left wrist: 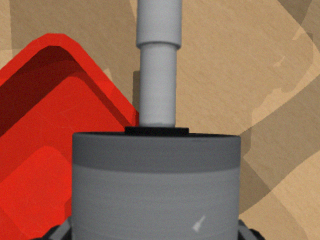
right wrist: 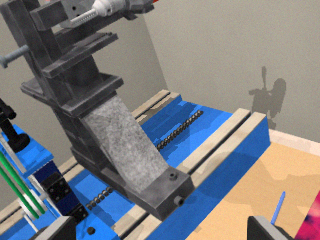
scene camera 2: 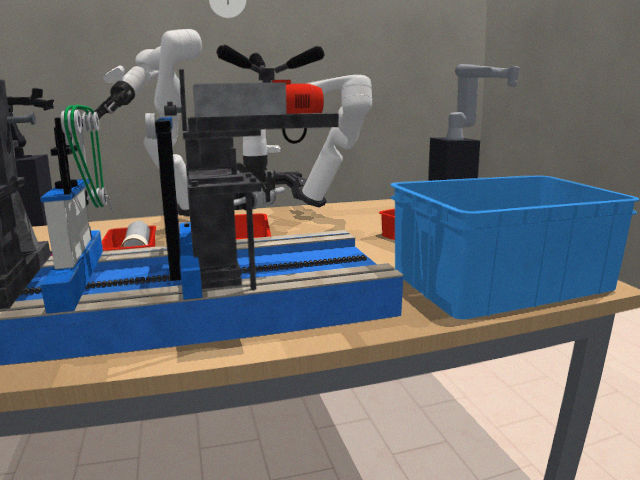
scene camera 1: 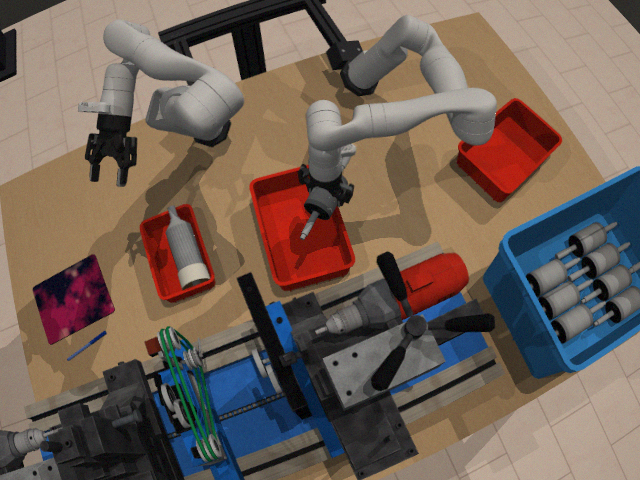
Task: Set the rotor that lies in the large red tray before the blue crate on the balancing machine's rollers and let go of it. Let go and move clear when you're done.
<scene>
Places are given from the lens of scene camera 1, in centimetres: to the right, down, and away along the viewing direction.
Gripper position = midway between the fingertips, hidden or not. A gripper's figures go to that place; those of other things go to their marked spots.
left gripper [scene camera 1: 326,198]: 2, -10, 134
right gripper [scene camera 1: 107,184]: -45, -12, 104
blue crate [scene camera 1: 534,243]: 61, 1, 140
small red tray [scene camera 1: 163,268]: -44, 8, 144
patterned mat [scene camera 1: 76,297]: -71, 17, 141
</scene>
